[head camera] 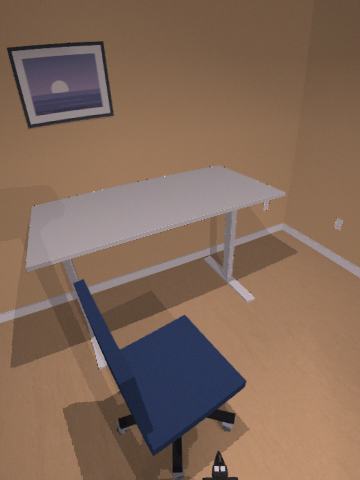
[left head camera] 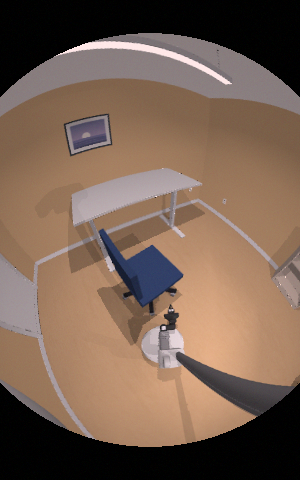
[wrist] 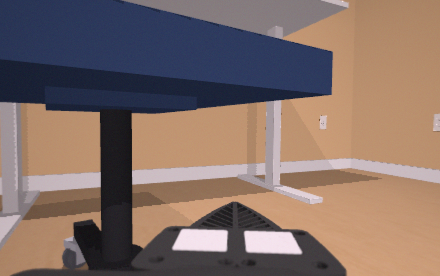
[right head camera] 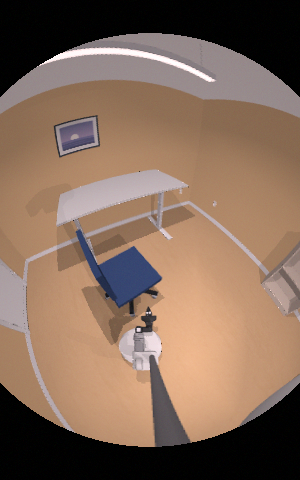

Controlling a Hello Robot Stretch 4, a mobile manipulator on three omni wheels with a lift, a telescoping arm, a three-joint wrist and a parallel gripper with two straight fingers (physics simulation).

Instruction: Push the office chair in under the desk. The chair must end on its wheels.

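Places are measured from the robot's base along level axes (x right, y ahead, z up), in metres.
Pixels of known places: gripper, fingertip midpoint: (head camera: 218, 451) (left head camera: 169, 303) (wrist: 234, 222) (right head camera: 147, 305).
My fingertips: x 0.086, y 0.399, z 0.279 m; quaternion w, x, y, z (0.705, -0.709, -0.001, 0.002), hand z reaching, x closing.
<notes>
Behind a point stands the place of what it marks.
The blue office chair (head camera: 172, 375) {x -0.107, y 0.662, z 0.442 m} (left head camera: 152, 272) {x -0.066, y 0.669, z 0.442 m} (right head camera: 130, 275) {x -0.069, y 0.652, z 0.442 m} (wrist: 165, 55) {x 0.021, y 0.488, z 0.402 m} stands upright on its wheels in front of the desk (head camera: 150, 210) {x -0.238, y 1.370, z 0.922 m} (left head camera: 130, 190) {x -0.261, y 1.370, z 0.922 m} (right head camera: 115, 192) {x -0.236, y 1.350, z 0.923 m} (wrist: 270, 15) {x 0.260, y 1.661, z 0.898 m}. Its backrest is on the left, and its seat is out in the room, not under the desk top. My gripper (head camera: 218, 454) {x 0.086, y 0.399, z 0.279 m} (left head camera: 171, 307) {x 0.086, y 0.399, z 0.279 m} (right head camera: 148, 310) {x 0.086, y 0.399, z 0.279 m} (wrist: 234, 222) {x 0.086, y 0.399, z 0.279 m} is shut and empty. It is on the near side of the chair, low, near the seat's near right edge. In the wrist view the seat's underside and black post show ahead, above and left of the fingertips. Part of the wheel base is hidden there.
The desk's right leg (head camera: 230, 245) {x 0.313, y 1.808, z 0.369 m} (wrist: 273, 145) {x 0.308, y 1.808, z 0.228 m} and left leg (head camera: 95, 345) (wrist: 10, 160) stand on long feet by the back wall. A framed picture (head camera: 62, 85) {x -0.762, y 1.737, z 1.627 m} hangs above. An open box-like shelf (left head camera: 290, 285) {x 2.293, y 0.219, z 0.072 m} (right head camera: 280, 295) {x 2.225, y 0.160, z 0.072 m} is at the right. A pale surface (left head camera: 17, 295) {x -1.818, y 0.237, z 0.409 m} shows at the left.
</notes>
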